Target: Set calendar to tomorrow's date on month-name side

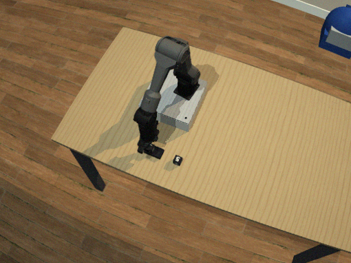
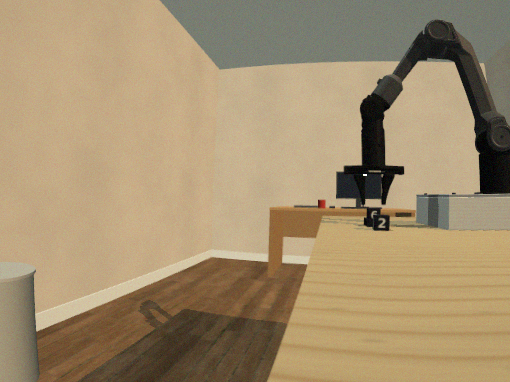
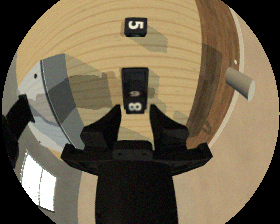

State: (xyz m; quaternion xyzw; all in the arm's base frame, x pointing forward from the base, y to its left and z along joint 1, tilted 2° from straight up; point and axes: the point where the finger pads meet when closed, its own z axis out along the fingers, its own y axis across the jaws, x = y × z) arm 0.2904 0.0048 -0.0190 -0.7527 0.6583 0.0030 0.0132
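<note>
The calendar tray is 20 mm to the left of my hand and 40 mm below it. From my hand the other things lie so: black calendar cube: 20 mm behind, 120 mm to the left, 40 mm below.
</note>
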